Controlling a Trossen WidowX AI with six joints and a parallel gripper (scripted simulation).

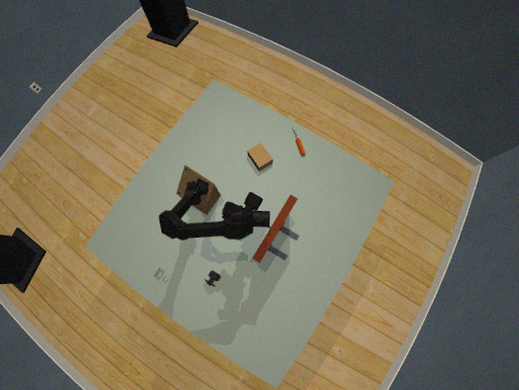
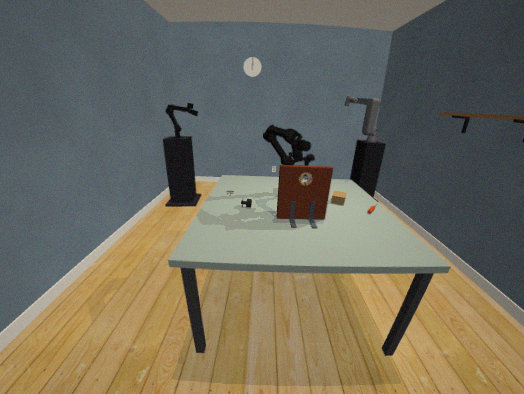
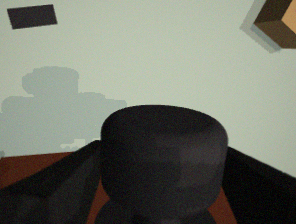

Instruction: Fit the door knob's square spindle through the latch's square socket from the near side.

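Right now my hand is 40 mm short of the dark door knob, 10 mm to the right of it and 30 mm above it. Round my hand: wooden block (120 mm behind, 350 mm to the left, 260 mm below).
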